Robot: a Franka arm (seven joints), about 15 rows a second.
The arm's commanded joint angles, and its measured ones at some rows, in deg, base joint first. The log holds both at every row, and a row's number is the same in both.
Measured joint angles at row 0: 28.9 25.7 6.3 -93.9 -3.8 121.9 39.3
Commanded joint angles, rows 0 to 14: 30.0 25.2 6.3 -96.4 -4.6 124.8 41.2; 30.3 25.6 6.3 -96.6 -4.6 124.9 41.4; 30.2 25.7 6.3 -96.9 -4.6 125.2 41.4; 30.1 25.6 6.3 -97.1 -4.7 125.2 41.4; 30.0 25.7 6.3 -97.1 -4.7 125.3 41.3; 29.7 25.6 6.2 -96.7 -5.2 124.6 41.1; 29.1 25.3 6.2 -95.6 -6.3 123.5 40.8; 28.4 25.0 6.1 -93.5 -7.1 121.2 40.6; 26.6 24.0 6.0 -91.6 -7.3 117.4 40.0; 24.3 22.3 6.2 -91.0 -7.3 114.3 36.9; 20.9 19.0 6.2 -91.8 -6.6 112.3 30.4; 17.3 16.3 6.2 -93.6 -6.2 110.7 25.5; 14.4 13.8 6.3 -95.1 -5.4 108.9 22.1; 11.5 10.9 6.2 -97.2 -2.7 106.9 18.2; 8.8 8.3 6.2 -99.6 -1.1 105.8 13.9
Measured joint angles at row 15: 13.7 14.8 5.3 -92.6 -4.2 106.7 20.7
